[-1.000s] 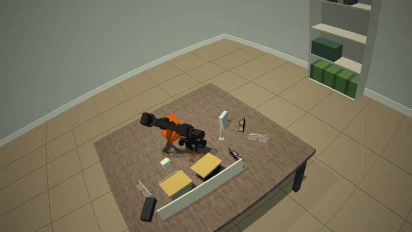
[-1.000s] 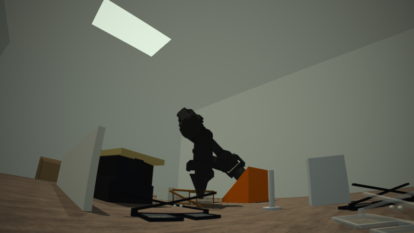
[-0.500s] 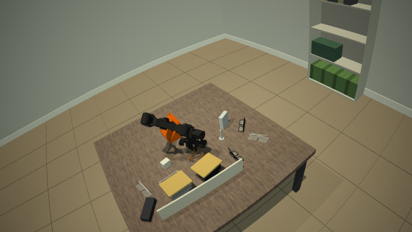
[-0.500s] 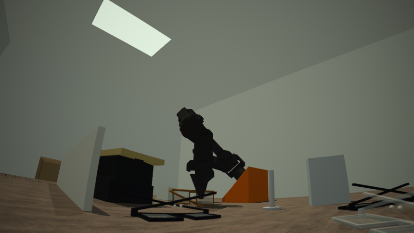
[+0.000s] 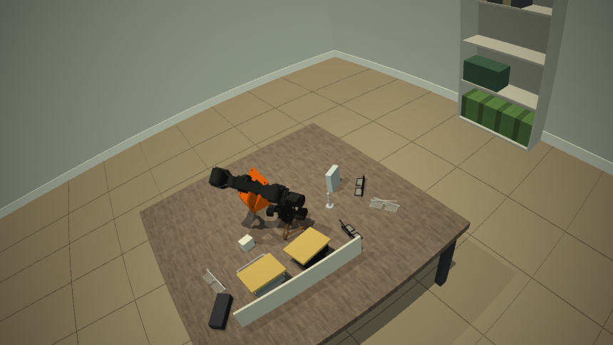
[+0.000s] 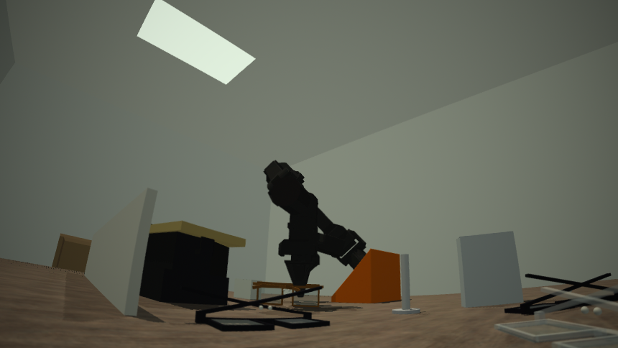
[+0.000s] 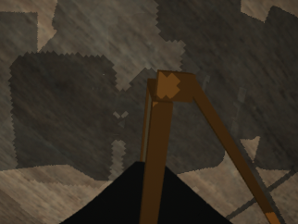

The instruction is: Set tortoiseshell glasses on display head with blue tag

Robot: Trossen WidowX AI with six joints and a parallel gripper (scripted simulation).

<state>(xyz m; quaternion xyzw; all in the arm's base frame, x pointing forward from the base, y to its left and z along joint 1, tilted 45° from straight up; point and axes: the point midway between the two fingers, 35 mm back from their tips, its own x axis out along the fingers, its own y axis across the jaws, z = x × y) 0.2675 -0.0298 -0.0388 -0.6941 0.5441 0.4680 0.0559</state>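
My gripper tip is now 22 cm to the right of the post, 2 cm short of it and 1 cm below it. The rest, counted from my gripper tip: white cube (22 cm to the right, 4 cm behind, 1 cm above); then black head (20 cm ahead, 6 cm to the right, 4 cm above); then grey block (33 cm to the left, 8 cm behind, 4 cm above).
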